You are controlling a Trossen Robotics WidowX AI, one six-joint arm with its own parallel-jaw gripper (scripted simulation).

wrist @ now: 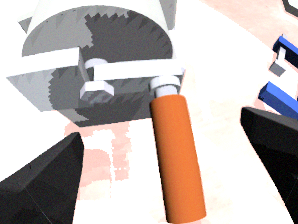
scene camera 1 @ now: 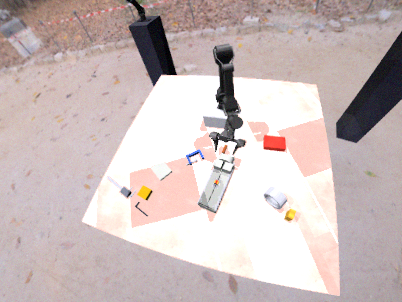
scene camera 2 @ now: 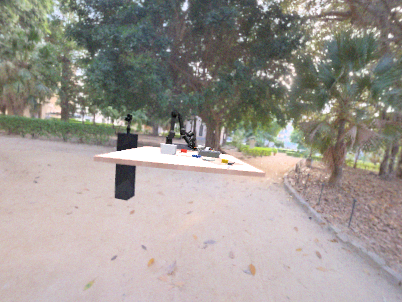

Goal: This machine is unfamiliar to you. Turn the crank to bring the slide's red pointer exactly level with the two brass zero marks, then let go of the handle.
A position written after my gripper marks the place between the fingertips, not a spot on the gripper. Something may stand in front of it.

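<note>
There's a slide machine (wrist: 94, 69) that I can see, and my gripper (wrist: 164, 127) is open with nothing in it.
</note>
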